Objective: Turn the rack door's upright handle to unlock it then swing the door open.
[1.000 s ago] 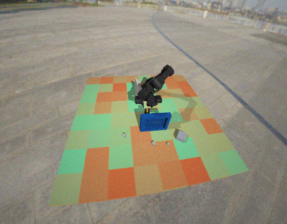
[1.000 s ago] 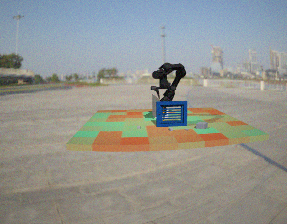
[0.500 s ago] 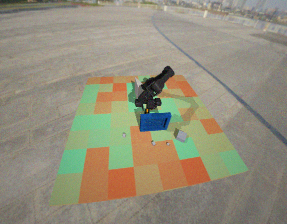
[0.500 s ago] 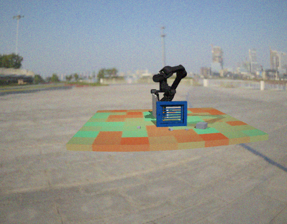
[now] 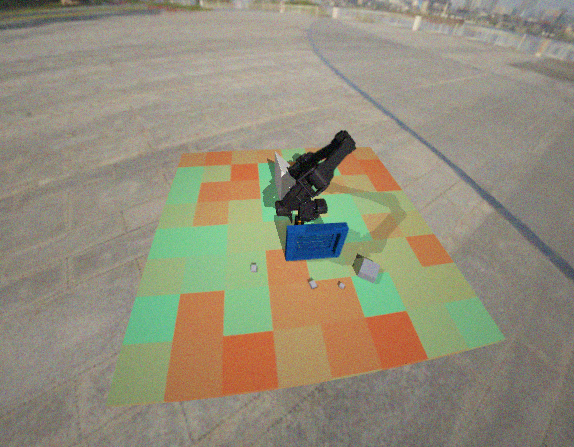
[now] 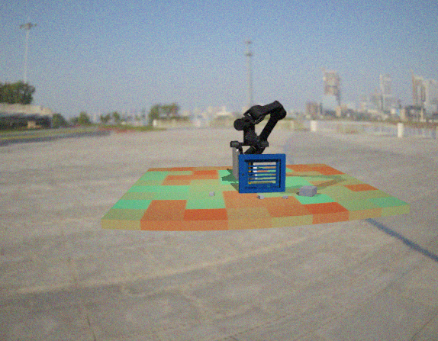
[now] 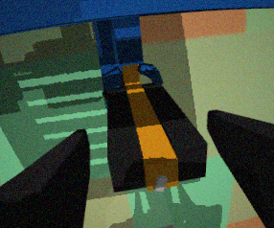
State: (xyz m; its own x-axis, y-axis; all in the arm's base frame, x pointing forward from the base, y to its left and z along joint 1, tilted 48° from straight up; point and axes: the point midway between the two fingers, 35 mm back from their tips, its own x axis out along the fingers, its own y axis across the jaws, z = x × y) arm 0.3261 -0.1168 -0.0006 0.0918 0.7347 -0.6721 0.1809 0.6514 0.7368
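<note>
Now: gripper tip 1 cm past the door handle and 4 cm above it. The rest, counted from my gripper tip: grey block (22 cm ahead, 23 cm to the left, 12 cm below).
</note>
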